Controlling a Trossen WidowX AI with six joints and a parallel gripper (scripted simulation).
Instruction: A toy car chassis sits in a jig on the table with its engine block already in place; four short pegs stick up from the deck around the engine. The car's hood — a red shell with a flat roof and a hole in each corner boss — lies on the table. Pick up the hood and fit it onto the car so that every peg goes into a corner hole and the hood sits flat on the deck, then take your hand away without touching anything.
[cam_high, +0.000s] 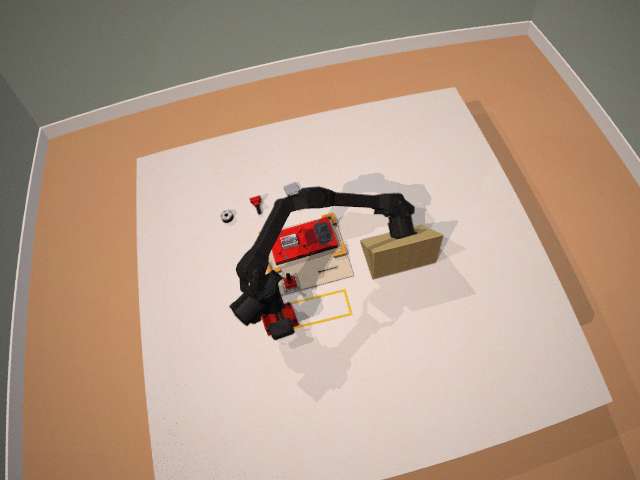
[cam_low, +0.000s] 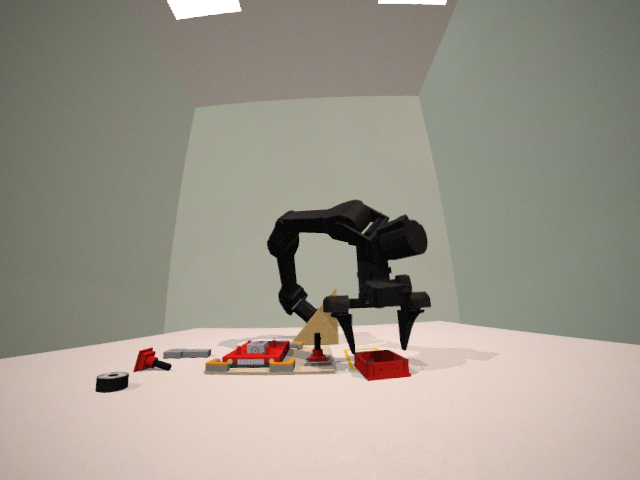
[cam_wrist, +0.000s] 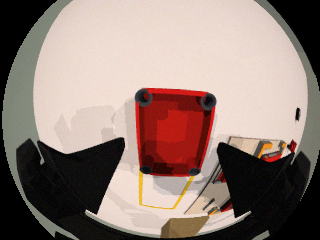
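Right now my gripper tip is 2 cm above the red hood. The rest, counted from my gripper tip: grey engine block 10 cm behind, 22 cm to the right, 1 cm below; black wheel 7 cm ahead, 41 cm to the right, 2 cm below; black post 6 cm behind, 10 cm to the right.
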